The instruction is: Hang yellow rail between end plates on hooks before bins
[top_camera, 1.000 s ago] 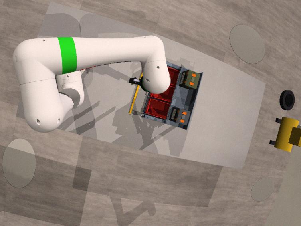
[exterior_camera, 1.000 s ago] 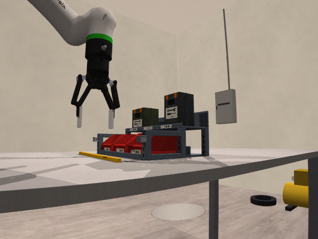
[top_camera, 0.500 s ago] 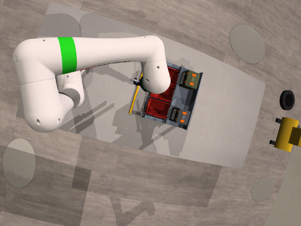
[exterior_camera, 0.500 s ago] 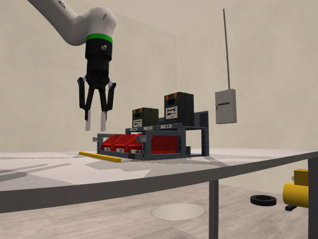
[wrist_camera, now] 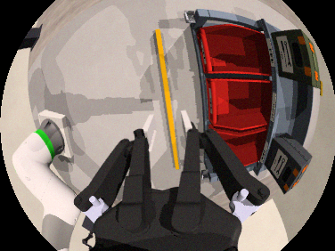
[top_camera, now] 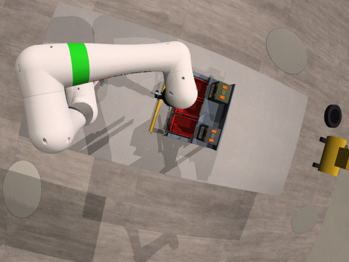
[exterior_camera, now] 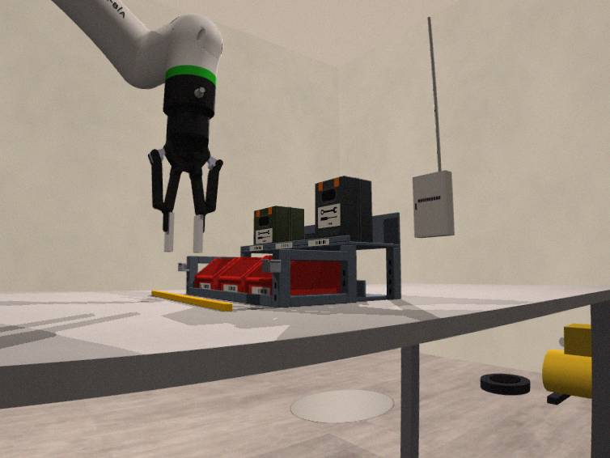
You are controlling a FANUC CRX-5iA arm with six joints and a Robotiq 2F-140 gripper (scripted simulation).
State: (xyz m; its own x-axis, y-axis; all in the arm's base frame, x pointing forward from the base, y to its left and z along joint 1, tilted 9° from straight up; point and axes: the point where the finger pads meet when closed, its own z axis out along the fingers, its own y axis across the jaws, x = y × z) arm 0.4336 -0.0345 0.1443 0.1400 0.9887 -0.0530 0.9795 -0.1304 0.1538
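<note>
Now: the yellow rail 11 cm below my hand. From my hand the other things lie so: green box (29 cm ahead, 9 cm to the left, 3 cm above); dark box (25 cm ahead, 14 cm to the right, 5 cm above).
</note>
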